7 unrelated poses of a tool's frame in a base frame.
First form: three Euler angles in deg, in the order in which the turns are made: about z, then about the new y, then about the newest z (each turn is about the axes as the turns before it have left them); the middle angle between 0 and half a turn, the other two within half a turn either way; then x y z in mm.
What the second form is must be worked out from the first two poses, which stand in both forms.
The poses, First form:
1: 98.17 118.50 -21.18 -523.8 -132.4 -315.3
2: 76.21 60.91 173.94 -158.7 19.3 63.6
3: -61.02 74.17 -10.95 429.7 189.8 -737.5
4: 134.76 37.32 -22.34 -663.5 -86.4 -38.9
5: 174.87 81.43 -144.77 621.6 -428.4 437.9
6: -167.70 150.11 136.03 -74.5 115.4 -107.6
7: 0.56 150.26 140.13 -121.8 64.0 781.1
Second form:
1: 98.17 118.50 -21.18 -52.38 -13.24 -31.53
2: 76.21 60.91 173.94 -15.87 1.93 6.36
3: -61.02 74.17 -10.95 42.97 18.98 -73.75
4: 134.76 37.32 -22.34 -66.35 -8.64 -3.89
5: 174.87 81.43 -144.77 62.16 -42.84 43.79
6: -167.70 150.11 136.03 -7.45 11.54 -10.76
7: 0.56 150.26 140.13 -12.18 6.40 78.11
